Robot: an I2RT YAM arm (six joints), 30 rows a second.
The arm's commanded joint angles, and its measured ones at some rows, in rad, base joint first. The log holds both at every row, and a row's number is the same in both.
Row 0, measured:
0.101, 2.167, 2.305, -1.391, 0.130, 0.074
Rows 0 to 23, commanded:
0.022, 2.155, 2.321, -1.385, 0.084, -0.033
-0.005, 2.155, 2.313, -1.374, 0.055, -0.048
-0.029, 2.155, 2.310, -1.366, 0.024, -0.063
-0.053, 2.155, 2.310, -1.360, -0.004, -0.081
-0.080, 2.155, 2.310, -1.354, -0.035, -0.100
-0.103, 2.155, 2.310, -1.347, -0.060, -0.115
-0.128, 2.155, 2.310, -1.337, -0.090, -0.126
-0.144, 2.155, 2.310, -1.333, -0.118, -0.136
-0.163, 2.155, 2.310, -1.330, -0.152, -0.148
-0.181, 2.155, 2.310, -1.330, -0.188, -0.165
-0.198, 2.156, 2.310, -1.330, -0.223, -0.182
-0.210, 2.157, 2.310, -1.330, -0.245, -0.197
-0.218, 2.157, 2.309, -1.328, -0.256, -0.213
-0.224, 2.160, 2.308, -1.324, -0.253, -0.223
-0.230, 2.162, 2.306, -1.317, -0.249, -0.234
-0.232, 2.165, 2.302, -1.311, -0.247, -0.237
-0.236, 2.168, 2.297, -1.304, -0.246, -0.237
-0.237, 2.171, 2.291, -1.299, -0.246, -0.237
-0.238, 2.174, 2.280, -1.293, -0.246, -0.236
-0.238, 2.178, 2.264, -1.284, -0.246, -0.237
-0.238, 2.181, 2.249, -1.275, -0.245, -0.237
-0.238, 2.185, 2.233, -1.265, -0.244, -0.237
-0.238, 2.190, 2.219, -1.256, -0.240, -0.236
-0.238, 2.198, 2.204, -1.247, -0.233, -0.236
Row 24, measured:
-0.241, 2.170, 2.243, -1.263, -0.225, -0.219
